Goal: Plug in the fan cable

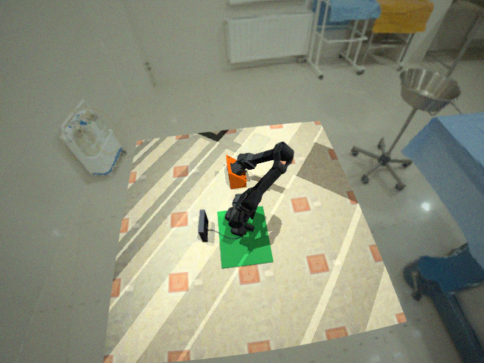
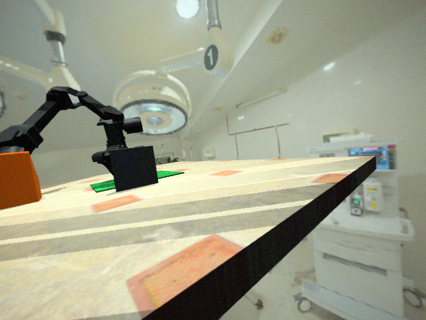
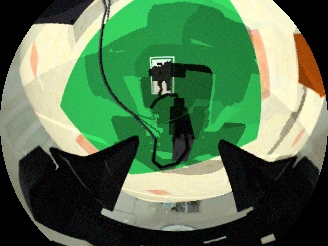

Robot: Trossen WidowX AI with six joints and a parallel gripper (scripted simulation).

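The cable plug lies 1 cm to the left of my gripper tip and 1 cm below it. Round my gripper tip: white four-pin header (2 cm behind, 6 cm to the right, 3 cm below); green board (3 cm ahead, 3 cm to the right, 4 cm below); black fan (3 cm behind, 21 cm to the right, 3 cm above).
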